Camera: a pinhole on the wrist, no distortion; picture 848 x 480 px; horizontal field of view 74.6 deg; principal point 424.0 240.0 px. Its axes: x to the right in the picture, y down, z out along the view. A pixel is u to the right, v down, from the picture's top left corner.
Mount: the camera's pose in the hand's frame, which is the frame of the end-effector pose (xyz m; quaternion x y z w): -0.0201 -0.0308 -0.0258 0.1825 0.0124 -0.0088 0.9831
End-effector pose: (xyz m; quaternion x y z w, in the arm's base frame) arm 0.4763 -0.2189 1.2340 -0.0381 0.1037 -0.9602 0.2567
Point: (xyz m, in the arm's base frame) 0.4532 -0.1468 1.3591
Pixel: 437.9 177.0
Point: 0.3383 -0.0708 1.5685
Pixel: 523.1 80.5
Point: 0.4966 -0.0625 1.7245
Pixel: 341.4 223.3
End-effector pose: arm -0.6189 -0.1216 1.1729 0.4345 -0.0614 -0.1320 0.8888
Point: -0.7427 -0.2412 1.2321
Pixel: 200.9 398.4
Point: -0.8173 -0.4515 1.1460
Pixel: 300.1 88.0
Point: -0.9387 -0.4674 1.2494
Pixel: 173.8 218.1
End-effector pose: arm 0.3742 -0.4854 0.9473 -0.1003 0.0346 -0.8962 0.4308
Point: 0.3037 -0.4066 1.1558
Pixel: 489.4 198.0
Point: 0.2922 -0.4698 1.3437
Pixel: 570.6 309.3
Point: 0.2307 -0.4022 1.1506
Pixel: 583.8 60.1
